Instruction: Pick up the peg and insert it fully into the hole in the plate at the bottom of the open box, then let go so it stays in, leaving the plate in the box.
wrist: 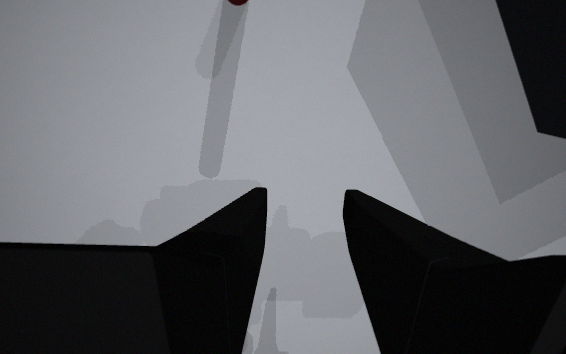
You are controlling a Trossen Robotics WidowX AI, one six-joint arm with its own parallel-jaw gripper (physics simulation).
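Places are measured from the arm's base along level axes (x ahead, y left, z up), in metres.
Where they show: gripper, fingertip midpoint: [305, 201].
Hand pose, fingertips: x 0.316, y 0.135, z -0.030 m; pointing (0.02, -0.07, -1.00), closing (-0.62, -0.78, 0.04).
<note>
Things, the pixels of their top centre, and the offset from my fingertips. "spot": a spot on its surface instead. Level surfaces: height alone.
- red peg at a spot on its surface: [238, 2] spot: 0.078 m ahead, 0.024 m right, 0.084 m down
- box at a spot on its surface: [542, 60] spot: 0.043 m back, 0.136 m right, 0.072 m down
- pale grey table top at its surface level: 0.092 m down
The red peg [238, 2] shows as a small dark red rounded end at the top edge of the wrist view, left of the middle; the rest of it is outside the view. Its long shadow falls on the table towards the fingers. My gripper [305, 201] is open, its two black fingertips apart with bare table showing between them. The peg lies beyond the fingertips, not between them. A dark wall of the box [542, 60] shows at the upper right. The plate and its hole do not show.
The pale grey table top [100, 125] fills most of the view. The dark box wall stands at the right edge, to the right of the fingertips, with wide shadows beside it. Shadows of the arm and gripper lie on the table around and between the fingers.
</note>
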